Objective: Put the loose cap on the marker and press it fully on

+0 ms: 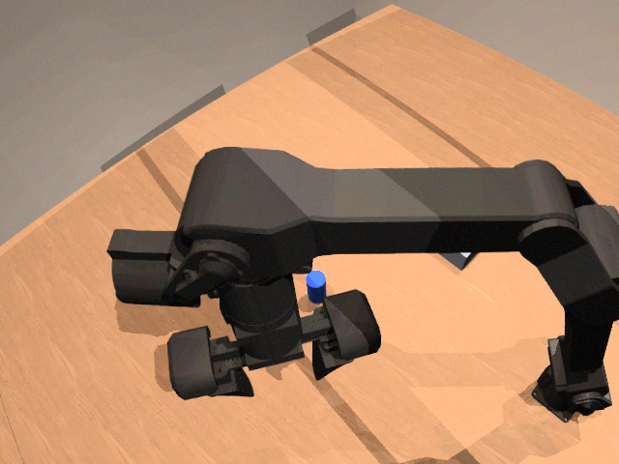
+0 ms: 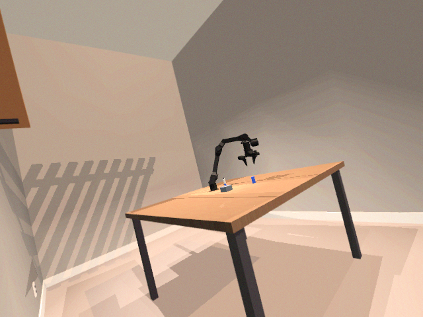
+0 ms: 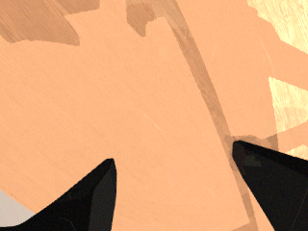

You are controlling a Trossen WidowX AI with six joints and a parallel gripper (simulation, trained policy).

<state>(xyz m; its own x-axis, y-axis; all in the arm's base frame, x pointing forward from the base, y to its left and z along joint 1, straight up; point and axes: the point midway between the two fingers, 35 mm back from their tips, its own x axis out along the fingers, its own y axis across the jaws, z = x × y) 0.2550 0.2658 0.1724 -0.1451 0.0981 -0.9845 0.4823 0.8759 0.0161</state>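
My gripper tip is now 11 cm short of the blue cap, 14 cm to the left of it and 11 cm above it. The rest, counted from my gripper tip: grey holder block (1 cm ahead, 36 cm to the right, 12 cm below).
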